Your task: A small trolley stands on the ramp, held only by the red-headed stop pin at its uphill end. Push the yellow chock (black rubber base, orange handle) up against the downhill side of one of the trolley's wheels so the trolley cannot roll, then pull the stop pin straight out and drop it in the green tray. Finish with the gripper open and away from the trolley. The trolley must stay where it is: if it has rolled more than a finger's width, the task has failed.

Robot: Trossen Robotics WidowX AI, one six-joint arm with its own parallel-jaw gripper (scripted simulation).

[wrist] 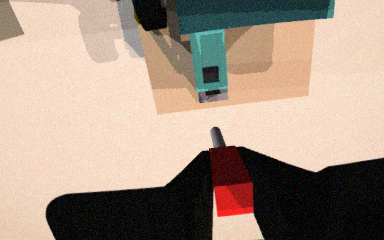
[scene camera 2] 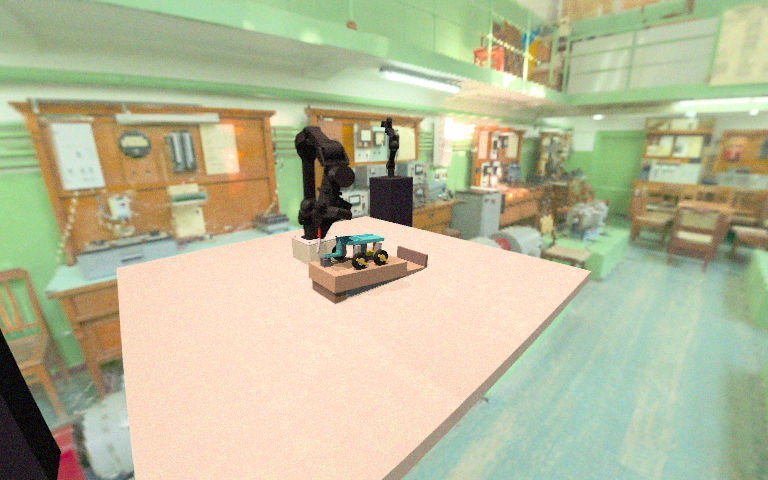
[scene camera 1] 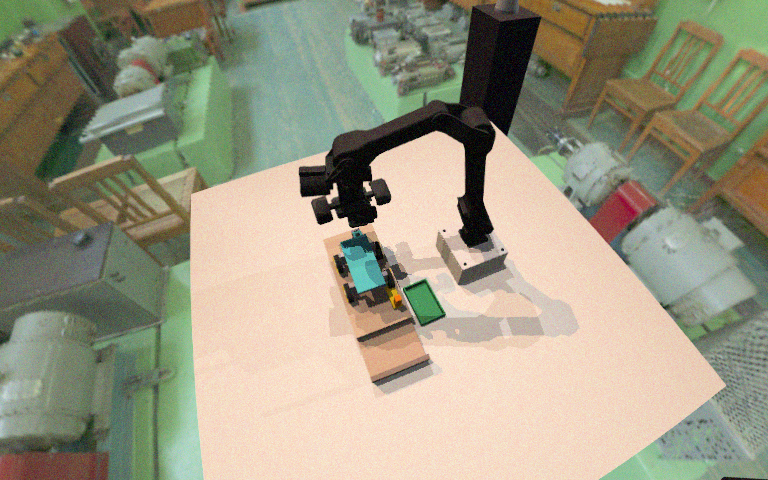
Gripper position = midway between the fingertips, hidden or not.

My gripper [scene camera 1: 352, 214] carries a stop pin [wrist: 233, 189]. Also in view: a trolley [scene camera 1: 359, 254].
The trolley also shows in scene camera 2 [scene camera 2: 359, 260]. My gripper also shows in the wrist view [wrist: 222, 156] and in scene camera 2 [scene camera 2: 320, 238]. Scene camera 1 does not show the stop pin, which is hidden by my gripper.
